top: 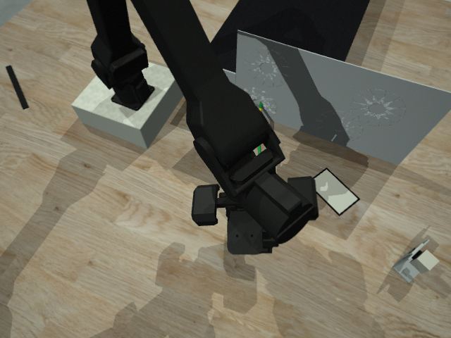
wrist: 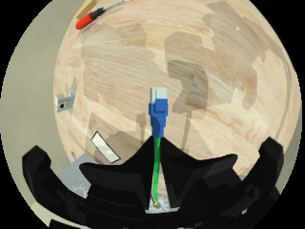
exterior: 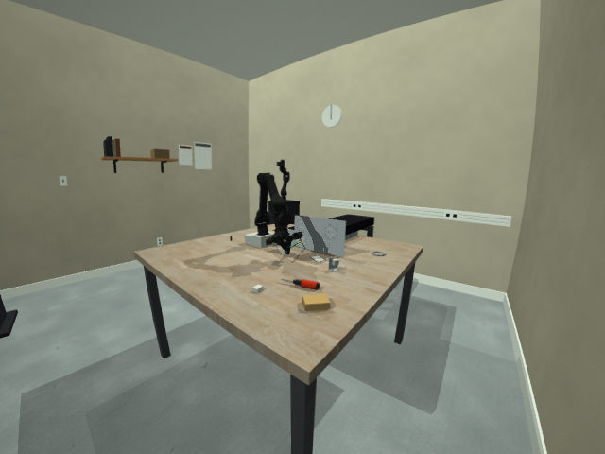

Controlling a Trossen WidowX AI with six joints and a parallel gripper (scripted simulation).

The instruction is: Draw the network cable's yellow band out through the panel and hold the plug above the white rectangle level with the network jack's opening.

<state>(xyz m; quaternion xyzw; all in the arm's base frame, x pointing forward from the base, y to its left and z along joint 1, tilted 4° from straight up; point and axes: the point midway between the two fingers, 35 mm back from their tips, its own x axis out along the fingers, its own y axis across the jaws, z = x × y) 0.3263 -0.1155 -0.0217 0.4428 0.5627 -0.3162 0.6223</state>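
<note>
The blue plug lies 20 mm ahead of my hand, 30 mm to the right of it and 20 mm below it. Round my hand: screwdriver: 240 mm ahead, 180 mm to the right, 50 mm below; then small white block: 160 mm ahead, 320 mm to the right, 60 mm below; then white rectangle: 100 mm ahead, 130 mm to the left, 70 mm below.
</note>
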